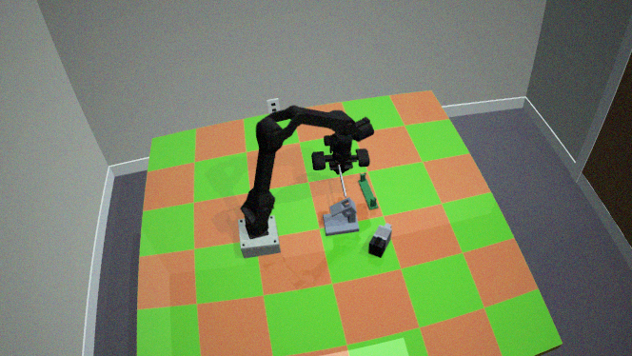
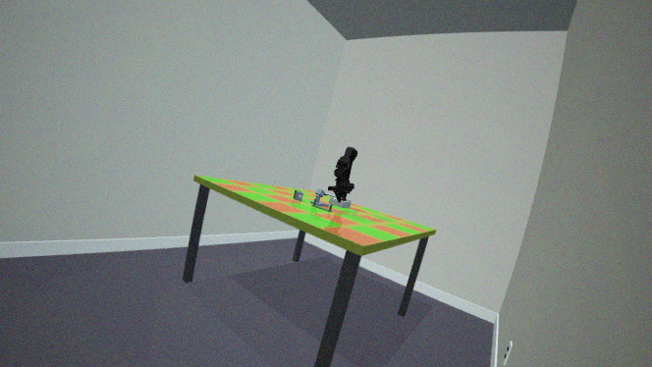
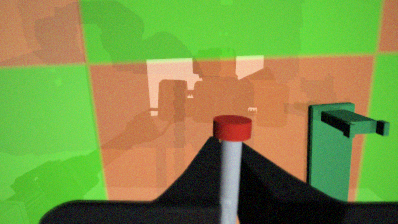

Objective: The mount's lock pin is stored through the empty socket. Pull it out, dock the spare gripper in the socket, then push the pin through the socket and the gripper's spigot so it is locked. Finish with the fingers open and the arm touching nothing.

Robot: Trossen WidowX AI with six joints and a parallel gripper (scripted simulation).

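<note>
Now: the dark green strip 8 cm to the right of my gripper tip, 8 cm ahead of it and 4 cm below it. From my gripper tip the other things lie so: grey mount 16 cm to the right, 5 cm behind, 1 cm below; spare gripper 28 cm to the right, 4 cm below, 3 cm ahead.
</note>
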